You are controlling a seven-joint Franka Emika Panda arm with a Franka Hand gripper.
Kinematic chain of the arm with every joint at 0, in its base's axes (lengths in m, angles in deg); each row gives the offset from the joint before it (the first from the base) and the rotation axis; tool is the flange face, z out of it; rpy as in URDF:
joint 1: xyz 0 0 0.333 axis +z
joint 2: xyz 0 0 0 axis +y
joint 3: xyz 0 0 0.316 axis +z
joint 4: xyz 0.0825 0 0 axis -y
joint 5: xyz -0.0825 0 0.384 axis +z
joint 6: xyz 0 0 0 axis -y
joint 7: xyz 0.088 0 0 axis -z
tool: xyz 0 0 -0.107 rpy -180 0 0
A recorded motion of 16 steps. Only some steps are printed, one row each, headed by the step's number.
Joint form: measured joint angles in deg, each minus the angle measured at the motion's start. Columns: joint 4, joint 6, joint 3, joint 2, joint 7, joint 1, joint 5.
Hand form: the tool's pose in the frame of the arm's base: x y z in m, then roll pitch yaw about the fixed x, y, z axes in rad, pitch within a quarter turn. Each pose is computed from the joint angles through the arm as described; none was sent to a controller.
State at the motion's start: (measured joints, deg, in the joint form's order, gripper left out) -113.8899 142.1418 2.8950 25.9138 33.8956 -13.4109 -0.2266
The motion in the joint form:
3: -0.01 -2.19 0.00 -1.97 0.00 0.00 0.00
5: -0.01 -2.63 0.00 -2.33 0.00 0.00 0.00
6: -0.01 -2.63 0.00 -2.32 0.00 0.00 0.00
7: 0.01 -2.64 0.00 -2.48 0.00 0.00 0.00
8: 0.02 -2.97 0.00 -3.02 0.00 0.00 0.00
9: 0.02 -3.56 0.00 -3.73 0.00 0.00 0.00
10: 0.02 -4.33 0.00 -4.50 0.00 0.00 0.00
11: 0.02 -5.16 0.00 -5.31 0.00 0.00 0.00
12: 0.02 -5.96 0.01 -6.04 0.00 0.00 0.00
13: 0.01 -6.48 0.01 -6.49 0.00 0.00 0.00
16: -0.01 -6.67 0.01 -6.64 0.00 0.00 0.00
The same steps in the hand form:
3: 0.6039 -0.1132 0.2556 -3.1060 -0.0210 -0.7772
5: 0.6036 -0.1132 0.2588 -3.1070 -0.0200 -0.7771
6: 0.6036 -0.1132 0.2587 -3.1071 -0.0199 -0.7771
7: 0.6039 -0.1132 0.2605 -3.1056 -0.0224 -0.7771
8: 0.6040 -0.1133 0.2659 -3.1038 -0.0259 -0.7771
9: 0.6037 -0.1132 0.2725 -3.1031 -0.0279 -0.7769
10: 0.6031 -0.1132 0.2795 -3.1037 -0.0283 -0.7767
11: 0.6023 -0.1130 0.2868 -3.1045 -0.0284 -0.7764
12: 0.6015 -0.1128 0.2933 -3.1057 -0.0277 -0.7760
13: 0.6008 -0.1126 0.2972 -3.1068 -0.0267 -0.7759
16: 0.6004 -0.1126 0.2983 -3.1075 -0.0259 -0.7758

